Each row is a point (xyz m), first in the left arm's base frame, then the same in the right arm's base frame.
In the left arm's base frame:
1: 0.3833 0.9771 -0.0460
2: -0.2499 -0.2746 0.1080
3: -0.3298 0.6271 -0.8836
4: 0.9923 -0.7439 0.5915
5: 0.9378 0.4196 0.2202
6: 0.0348 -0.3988 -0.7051
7: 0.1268 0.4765 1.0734
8: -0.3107 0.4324 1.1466
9: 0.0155 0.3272 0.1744
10: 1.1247 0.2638 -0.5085
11: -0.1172 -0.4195 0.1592
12: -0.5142 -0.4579 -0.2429
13: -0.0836 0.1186 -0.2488
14: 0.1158 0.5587 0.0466
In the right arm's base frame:
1: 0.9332 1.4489 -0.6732
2: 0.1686 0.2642 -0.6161
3: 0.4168 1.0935 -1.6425
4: 1.2064 -0.2618 0.1860
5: 1.3520 0.8718 -0.2481
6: 0.6303 0.0587 -1.3248
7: 0.3663 1.0536 0.3717
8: -0.0780 1.0487 0.3357
9: 0.4643 0.8471 -0.5175
10: 1.6958 0.6486 -0.8979
11: 0.2708 0.1137 -0.5258
12: -0.0179 0.0762 -1.0116
13: 0.4526 0.6160 -0.9404
14: 0.6137 1.0602 -0.6283

